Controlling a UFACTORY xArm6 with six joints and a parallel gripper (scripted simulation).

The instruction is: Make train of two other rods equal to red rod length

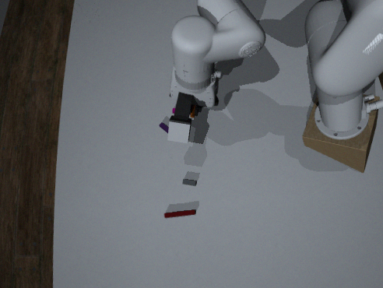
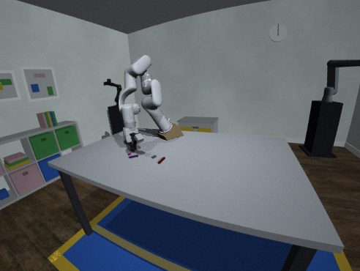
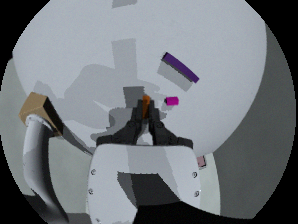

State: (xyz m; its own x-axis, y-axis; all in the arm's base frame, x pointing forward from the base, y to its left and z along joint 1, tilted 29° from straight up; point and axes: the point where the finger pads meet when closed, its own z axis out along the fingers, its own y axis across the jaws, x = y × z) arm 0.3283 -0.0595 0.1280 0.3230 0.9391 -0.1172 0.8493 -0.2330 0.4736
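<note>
My hand is 20 mm above the orange rod. Also, from my hand: red rod: 70 mm ahead, 250 mm to the left, 30 mm below; then magenta rod: 40 mm ahead, 10 mm to the right, 30 mm below; then purple rod: 70 mm ahead, 40 mm to the left, 30 mm below.
</note>
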